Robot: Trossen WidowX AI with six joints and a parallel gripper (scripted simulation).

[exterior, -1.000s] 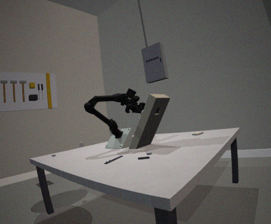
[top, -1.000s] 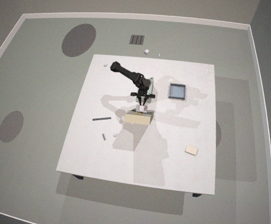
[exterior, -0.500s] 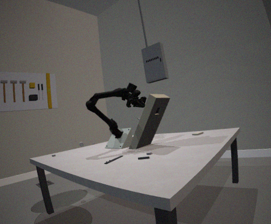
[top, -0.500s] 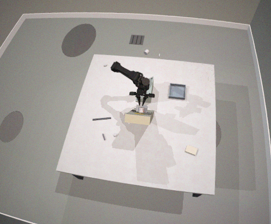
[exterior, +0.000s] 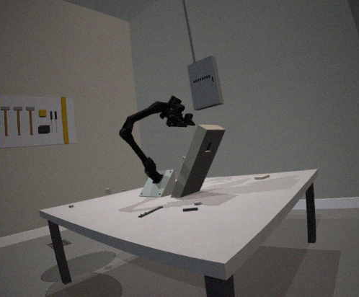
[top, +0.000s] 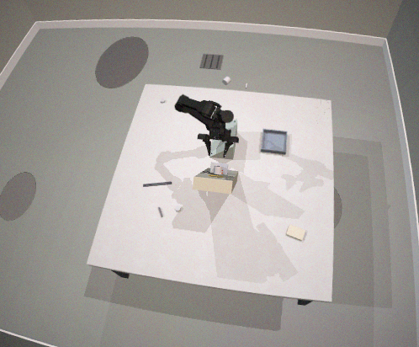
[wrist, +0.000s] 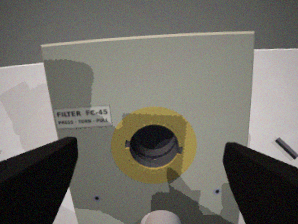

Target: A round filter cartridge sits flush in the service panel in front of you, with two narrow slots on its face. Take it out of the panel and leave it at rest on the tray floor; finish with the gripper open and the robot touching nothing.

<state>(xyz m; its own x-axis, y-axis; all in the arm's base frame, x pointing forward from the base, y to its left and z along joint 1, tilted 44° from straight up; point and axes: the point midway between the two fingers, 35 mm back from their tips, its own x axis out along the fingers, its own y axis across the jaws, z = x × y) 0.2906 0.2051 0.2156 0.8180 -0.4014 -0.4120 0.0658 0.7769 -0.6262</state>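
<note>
Now: gripper tip 16 cm above the round filter cartridge and 2 cm past it. Also, from my gripper tip: blue-grey tray 37 cm below, 36 cm behind, 29 cm to the left; short dark piece 37 cm below, 31 cm to the right, 17 cm ahead; tan block 44 cm to the left, 37 cm below, 20 cm ahead.
</note>
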